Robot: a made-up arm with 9 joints.
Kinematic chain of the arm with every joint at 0, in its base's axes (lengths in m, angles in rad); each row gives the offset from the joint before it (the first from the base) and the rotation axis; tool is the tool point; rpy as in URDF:
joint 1: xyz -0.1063 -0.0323 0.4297 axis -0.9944 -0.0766 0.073
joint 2: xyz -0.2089 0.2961 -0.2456 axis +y
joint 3: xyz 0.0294 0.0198 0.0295 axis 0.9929 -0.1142 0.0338
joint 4: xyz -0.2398 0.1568 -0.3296 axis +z
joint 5: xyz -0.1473 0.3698 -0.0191 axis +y
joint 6: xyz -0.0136 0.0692 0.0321 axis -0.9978 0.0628 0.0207
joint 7: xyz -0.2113 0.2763 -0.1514 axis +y
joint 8: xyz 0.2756 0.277 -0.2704 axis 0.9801 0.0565 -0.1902
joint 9: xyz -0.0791 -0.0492 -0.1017 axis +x
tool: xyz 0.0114 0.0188 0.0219 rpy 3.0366 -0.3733 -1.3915
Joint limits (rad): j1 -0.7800..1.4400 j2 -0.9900..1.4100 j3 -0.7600..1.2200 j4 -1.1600..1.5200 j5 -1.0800..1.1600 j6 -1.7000..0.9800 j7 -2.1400..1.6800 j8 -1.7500..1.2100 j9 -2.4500..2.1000
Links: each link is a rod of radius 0.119 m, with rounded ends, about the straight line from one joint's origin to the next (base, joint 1, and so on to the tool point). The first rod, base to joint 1, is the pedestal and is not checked.
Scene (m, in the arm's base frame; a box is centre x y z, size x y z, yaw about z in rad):
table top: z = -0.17
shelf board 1: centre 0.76 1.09 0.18 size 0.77 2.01 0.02 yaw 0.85
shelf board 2: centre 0.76 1.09 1 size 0.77 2.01 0.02 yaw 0.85
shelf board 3: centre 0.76 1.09 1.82 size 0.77 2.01 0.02 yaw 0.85
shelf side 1: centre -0.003 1.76 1 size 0.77 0.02 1.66 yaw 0.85
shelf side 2: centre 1.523 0.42 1 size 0.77 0.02 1.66 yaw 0.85
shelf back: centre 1.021 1.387 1 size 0.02 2.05 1.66 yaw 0.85
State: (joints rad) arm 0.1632 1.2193 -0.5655 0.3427 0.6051 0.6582 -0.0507 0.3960 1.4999
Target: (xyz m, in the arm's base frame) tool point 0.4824 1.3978 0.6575
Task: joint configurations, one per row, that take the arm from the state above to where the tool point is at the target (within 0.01 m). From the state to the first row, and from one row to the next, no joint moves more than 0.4 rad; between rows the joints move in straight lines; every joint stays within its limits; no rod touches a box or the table.
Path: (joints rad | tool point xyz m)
1: -0.0254 1.2574 -0.3739 0.4658 0.7161 0.3334 -0.4357 0.5588 1.5370 | -1.5159 0.6535 0.8502
2: -0.2141 1.2956 -0.1823 0.5889 0.8271 0.0085 -0.8208 0.7216 1.5741 | -1.2571 0.9363 1.1207
3: -0.4027 1.3337 0.0092 0.7119 0.9380 -0.3163 -1.2058 0.8844 1.6111 | -0.8382 0.9946 1.3866
4: -0.5914 1.3719 0.2008 0.8350 1.0490 -0.6411 -1.5909 1.0472 1.6482 | -0.3989 0.8476 1.5106
5: -0.7800 1.4100 0.3924 0.9581 1.1600 -0.9660 -1.9759 1.2100 1.6853 | -0.0532 0.6042 1.4579
6: -0.4565 1.1949 0.5993 0.7332 0.9455 -1.0274 -1.7489 0.9780 1.6220 | 0.0114 0.8317 1.1552
7: -0.1330 0.9798 0.8062 0.5083 0.7310 -1.0889 -1.5218 0.7459 1.5586 | 0.0511 0.8827 0.9005
8: 0.1905 0.7647 1.0131 0.2833 0.5165 -1.1503 -1.2948 0.5139 1.4952 | 0.0348 0.8461 0.7414
9: 0.5140 0.5495 1.2200 0.0584 0.3020 -1.2118 -1.0678 0.2819 1.4319 | -0.0525 0.7890 0.6575
10: 0.3506 0.8364 1.1950 -0.0343 0.4427 -0.8793 -0.7661 0.3388 1.4422 | 0.2876 1.0208 0.6153
11: 0.1872 1.1232 1.1699 -0.1270 0.5833 -0.5469 -0.4644 0.3957 1.4525 | 0.4488 1.2443 0.5638
12: 0.0238 1.4100 1.1449 -0.2197 0.7239 -0.2144 -0.1628 0.4526 1.4628 | 0.4824 1.3978 0.6575

